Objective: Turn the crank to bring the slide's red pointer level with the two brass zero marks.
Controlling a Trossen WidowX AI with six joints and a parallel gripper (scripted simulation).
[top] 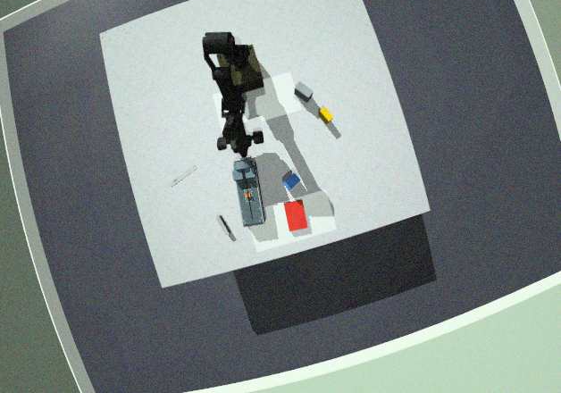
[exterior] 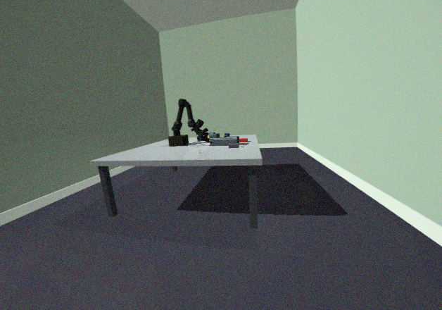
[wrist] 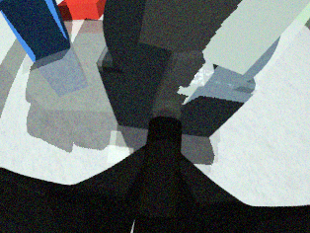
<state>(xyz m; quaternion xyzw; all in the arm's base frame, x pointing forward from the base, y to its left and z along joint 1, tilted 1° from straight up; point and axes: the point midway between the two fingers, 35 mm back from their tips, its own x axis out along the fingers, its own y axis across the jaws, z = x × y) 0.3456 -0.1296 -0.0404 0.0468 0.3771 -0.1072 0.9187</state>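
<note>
The crank handle lies 3 cm above my gripper tip and 2 cm behind it. Round my gripper tip: red pointer: 16 cm ahead, 5 cm above, 4 cm to the right; blue block: 18 cm ahead, 14 cm to the left, 1 cm above; pale strip: 30 cm to the right, 3 cm below, 3 cm behind.
</note>
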